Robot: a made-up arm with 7 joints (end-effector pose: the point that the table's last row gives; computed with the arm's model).
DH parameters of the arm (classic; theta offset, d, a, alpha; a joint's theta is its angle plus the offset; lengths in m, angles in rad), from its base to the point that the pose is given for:
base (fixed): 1.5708 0.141 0 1.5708
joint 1: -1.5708 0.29 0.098 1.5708
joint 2: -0.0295 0 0.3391 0
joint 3: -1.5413 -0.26 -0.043 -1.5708
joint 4: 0 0.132 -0.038 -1.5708
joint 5: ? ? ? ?
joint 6: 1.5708 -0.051 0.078 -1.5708
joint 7: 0 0.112 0.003 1.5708
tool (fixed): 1.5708 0.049 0 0
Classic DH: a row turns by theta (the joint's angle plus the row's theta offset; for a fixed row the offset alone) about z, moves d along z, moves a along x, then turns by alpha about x.
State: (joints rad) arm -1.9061 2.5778 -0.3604 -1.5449 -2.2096 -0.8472 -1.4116
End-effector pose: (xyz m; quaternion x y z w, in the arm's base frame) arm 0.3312 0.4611 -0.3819 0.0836 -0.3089 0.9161 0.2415
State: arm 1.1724 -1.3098 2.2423 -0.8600 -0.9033 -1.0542 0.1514
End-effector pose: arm 0.3411 0.0151 0.0969 0.7045 -0.5874 -0.2344 0.3219
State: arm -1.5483 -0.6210 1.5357 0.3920 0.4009 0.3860 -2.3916
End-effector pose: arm 0.2420 -0.5281 0.1373 0.9119 0.2566 0.0814 0.3097
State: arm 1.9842 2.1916 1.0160 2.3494 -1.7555 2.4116 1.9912
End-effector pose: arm 0.6848 -0.3807 0.2463 -0.4907 0.6585 0.5287 0.2148
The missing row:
joint 5: 0 -0.279 0.088 -1.5708
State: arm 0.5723 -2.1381 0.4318 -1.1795 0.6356 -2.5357 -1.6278
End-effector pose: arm -0.0841 0.0958 -0.0088 -0.8366 0.3744 0.3696 0.1525
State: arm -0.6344 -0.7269 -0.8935 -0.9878 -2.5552 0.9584 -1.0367
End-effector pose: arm -0.0632 -0.1972 -0.4354 -0.4749 -0.5620 0.0431 0.6759
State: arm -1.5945 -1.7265 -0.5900 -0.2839 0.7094 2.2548 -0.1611
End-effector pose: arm -0.1229 -0.0254 0.0332 0.6476 0.3119 -0.1473 0.6794
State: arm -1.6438 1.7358 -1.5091 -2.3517 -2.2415 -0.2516 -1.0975
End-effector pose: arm 0.8932 -0.1390 -0.3870 -0.0212 -0.1250 0.5263 0.8408
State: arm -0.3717 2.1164 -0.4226 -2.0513 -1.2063 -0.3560 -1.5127
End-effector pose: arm 0.6874 0.6029 0.3305 -0.2344 -0.8922 0.3847 0.0320
